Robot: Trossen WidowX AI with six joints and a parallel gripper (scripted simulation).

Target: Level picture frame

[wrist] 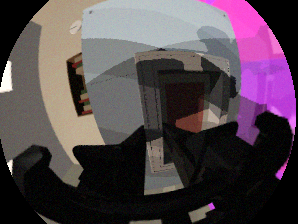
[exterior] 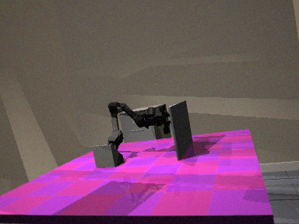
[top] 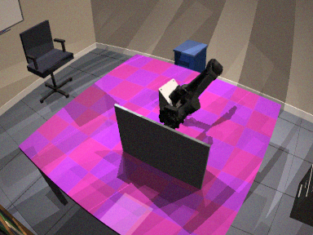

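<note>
My gripper tip is 5 cm above the picture frame. The rest, counted from my gripper tip: grey wall panel 2 cm ahead, 6 cm below.
</note>
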